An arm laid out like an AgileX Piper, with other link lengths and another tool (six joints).
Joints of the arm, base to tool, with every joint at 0 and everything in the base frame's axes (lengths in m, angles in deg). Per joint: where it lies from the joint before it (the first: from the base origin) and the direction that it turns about. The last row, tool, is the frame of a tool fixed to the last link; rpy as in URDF.
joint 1: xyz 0 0 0.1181 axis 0 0 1
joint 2: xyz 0 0 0 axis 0 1 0
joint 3: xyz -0.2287 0 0.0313 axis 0 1 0
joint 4: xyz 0.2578 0 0.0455 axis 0.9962 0 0.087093
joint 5: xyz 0 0 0 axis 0 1 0
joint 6: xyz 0.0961 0 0.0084 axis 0.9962 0 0.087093
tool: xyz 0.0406 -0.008 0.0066 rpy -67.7 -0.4 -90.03
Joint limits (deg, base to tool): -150..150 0..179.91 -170..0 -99.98..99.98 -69.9..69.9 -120..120
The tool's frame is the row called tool.
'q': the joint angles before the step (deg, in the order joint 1, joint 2, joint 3, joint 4, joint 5, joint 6). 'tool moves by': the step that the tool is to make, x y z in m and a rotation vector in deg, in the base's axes. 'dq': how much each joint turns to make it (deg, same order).
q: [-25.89 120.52 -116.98 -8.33 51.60 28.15]
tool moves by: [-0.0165 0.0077 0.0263 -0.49 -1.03 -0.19]
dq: [0.00 -5.69 3.20 0.01 1.36 -0.01]
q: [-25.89 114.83 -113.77 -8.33 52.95 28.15]
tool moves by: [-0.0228 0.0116 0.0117 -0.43 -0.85 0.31]
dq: [0.00 -7.97 9.11 0.00 -2.12 0.00]
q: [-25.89 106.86 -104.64 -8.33 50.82 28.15]
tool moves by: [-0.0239 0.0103 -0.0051 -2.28 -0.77 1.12]
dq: [0.00 -8.32 12.78 -1.57 -6.25 -0.21]
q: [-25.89 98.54 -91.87 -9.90 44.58 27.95]
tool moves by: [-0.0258 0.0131 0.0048 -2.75 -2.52 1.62]
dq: [0.00 -9.06 11.07 -0.84 -5.66 -0.82]
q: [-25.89 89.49 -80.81 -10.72 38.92 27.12]
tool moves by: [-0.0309 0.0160 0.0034 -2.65 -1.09 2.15]
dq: [0.00 -9.71 10.34 -0.14 -3.10 -2.41]
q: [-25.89 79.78 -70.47 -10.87 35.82 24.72]
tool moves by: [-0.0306 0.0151 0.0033 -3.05 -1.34 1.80]
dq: [0.00 -9.65 9.08 -0.50 -2.26 -2.17]
